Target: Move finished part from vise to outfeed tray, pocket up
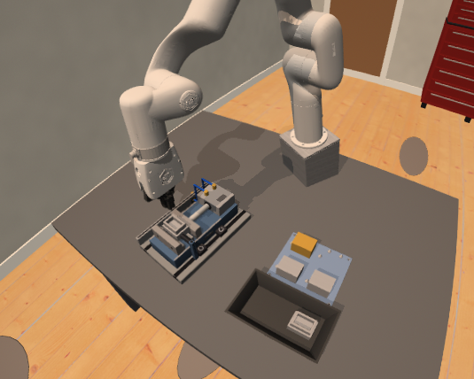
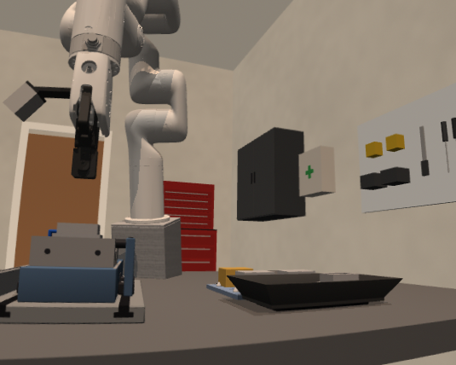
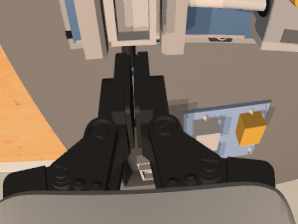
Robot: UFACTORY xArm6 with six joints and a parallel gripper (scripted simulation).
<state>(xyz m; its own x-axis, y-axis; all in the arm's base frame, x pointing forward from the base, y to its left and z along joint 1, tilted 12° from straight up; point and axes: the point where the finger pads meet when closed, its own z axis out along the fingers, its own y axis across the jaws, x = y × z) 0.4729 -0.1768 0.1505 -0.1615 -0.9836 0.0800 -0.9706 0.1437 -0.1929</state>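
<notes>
Now: hand 16 cm above the blue vise, 6 cm past it and 1 cm to the right of it. Round my hand: light blue plate (36 cm to the left, 20 cm below, 11 cm behind); then dark outfeed tray (35 cm to the left, 19 cm below, 5 cm ahead); then yellow block (31 cm to the left, 17 cm below, 16 cm behind).
</notes>
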